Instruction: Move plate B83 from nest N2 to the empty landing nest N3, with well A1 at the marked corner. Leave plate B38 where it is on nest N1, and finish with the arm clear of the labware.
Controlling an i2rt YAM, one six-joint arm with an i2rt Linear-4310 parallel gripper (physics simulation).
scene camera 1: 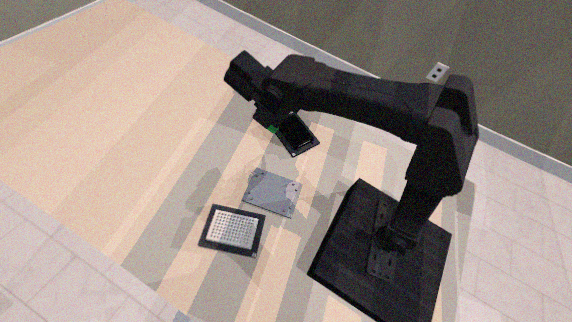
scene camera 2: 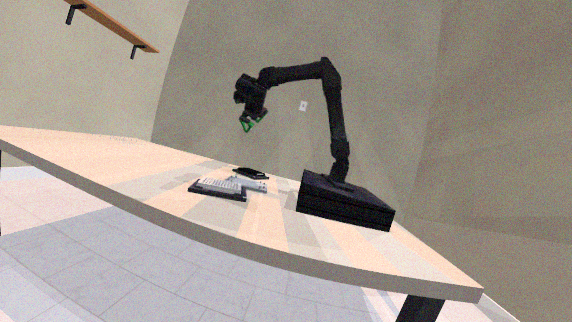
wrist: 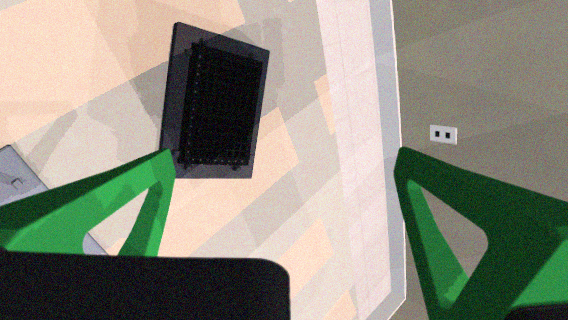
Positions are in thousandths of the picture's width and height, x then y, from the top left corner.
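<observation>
I see a grey nest plate (scene camera 1: 485, 604), and it is 0.75 m from the lens.
</observation>
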